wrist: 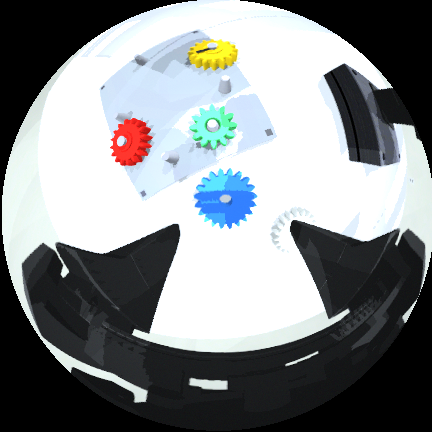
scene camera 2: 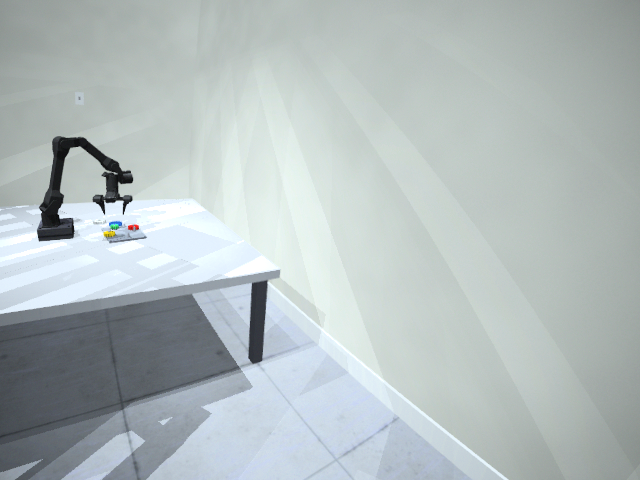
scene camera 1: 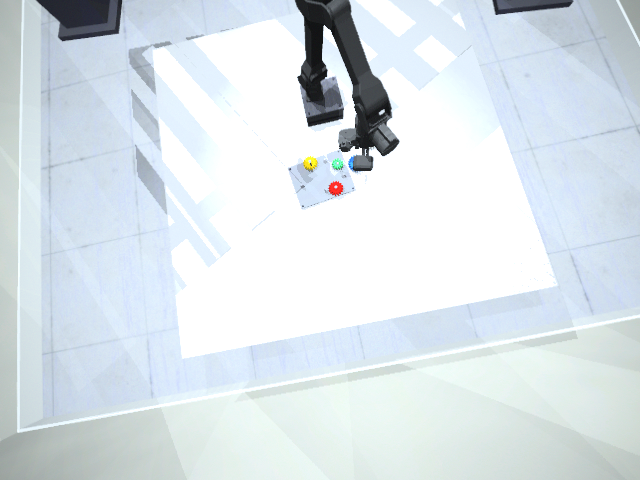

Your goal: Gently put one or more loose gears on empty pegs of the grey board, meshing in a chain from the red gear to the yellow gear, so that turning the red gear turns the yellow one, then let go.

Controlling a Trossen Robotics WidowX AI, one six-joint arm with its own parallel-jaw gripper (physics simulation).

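Frame: origin at the arm's base, x ahead, y left, z up, level; millimetres.
Seen in the pictures: gripper, between the fingertips: [wrist: 236, 227] [scene camera 2: 114, 215] [scene camera 1: 361, 155]; arm's base, origin of its link: [scene camera 2: 51, 225] [scene camera 1: 314, 93].
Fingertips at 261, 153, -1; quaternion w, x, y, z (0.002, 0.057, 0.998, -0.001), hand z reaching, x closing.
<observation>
Offsets run from my fingertips to a thing's middle, as dx, dy, dz. Level surfaces: height alone.
The grey board @(+48, -149, -40) [scene camera 1: 313, 197] [wrist: 162, 95] lies on the table with the red gear [scene camera 1: 336, 188] [scene camera 2: 133, 227] [wrist: 131, 142] and yellow gear @(-8, -184, -38) [scene camera 1: 310, 163] [scene camera 2: 109, 234] [wrist: 213, 56] on pegs. The green gear @(+7, -83, -39) [scene camera 1: 337, 164] [scene camera 2: 114, 226] [wrist: 220, 137] sits around another peg, apart from both. Several other pegs are bare. The blue gear @(+6, -11, -47) [scene camera 1: 351, 163] [scene camera 2: 115, 223] [wrist: 225, 215] lies flat on the table beside the board. The white gear @(-80, +46, -47) [scene camera 2: 99, 221] [wrist: 277, 233] lies beyond it, partly hidden by a finger in the wrist view. My gripper [scene camera 1: 355, 151] [scene camera 2: 114, 213] [wrist: 236, 227] is open and empty, above the blue gear's area.
The robot's base [scene camera 1: 324, 109] [scene camera 2: 55, 228] [wrist: 367, 120] stands on the table @(dz -55) [scene camera 2: 217, 279] near the board's yellow and green side. The wall [scene camera 2: 413, 155] rises beyond the table. Bright light patches wash out parts of the table top.
</observation>
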